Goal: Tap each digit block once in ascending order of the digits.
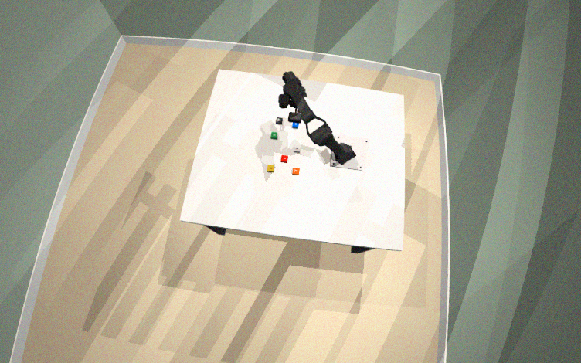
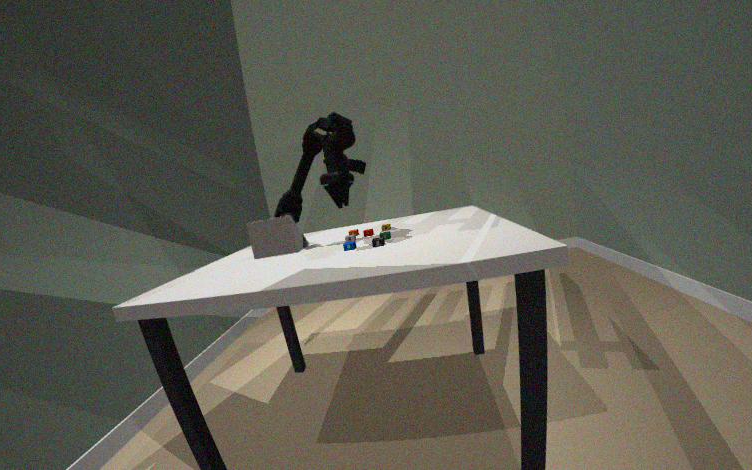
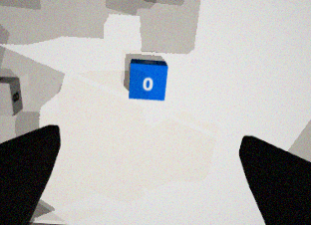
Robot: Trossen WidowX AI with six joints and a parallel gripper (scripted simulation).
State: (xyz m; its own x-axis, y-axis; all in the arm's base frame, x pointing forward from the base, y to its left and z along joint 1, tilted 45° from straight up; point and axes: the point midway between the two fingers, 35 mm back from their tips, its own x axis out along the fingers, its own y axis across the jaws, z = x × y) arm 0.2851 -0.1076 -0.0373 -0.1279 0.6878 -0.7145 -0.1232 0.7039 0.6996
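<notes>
Right now my gripper tip is 12 cm above the blue block. Also, from my gripper tip: dark grey block 12 cm below, 9 cm ahead; then white block 13 cm to the left, 12 cm below, 5 cm behind; then green block 12 cm below, 9 cm to the left, 9 cm ahead.
</notes>
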